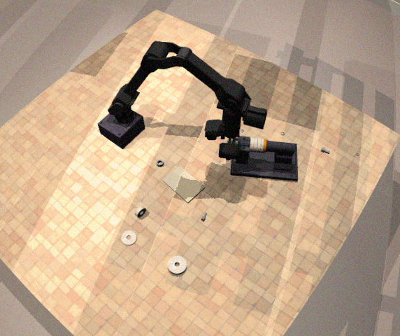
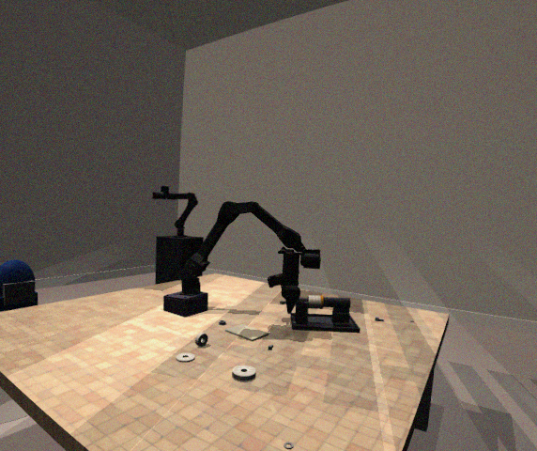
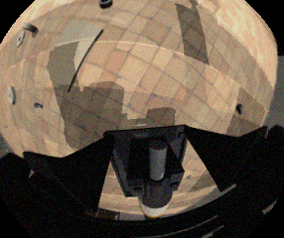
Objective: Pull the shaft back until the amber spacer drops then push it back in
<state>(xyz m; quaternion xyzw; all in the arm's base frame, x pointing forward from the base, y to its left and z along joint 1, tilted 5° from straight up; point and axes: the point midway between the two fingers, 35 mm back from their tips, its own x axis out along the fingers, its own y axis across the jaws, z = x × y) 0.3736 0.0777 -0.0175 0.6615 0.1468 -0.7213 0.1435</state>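
Now: the grey shaft 60 mm ahead of my gripper tip, 30 mm to the left of it and 30 mm above it. Also, from my gripper tip: white spacer (80 mm ahead, 30 mm to the left, 30 mm above); then pale flat card (80 mm behind, 170 mm to the right, 40 mm below); then amber spacer (110 mm ahead, 50 mm to the left, 30 mm above).
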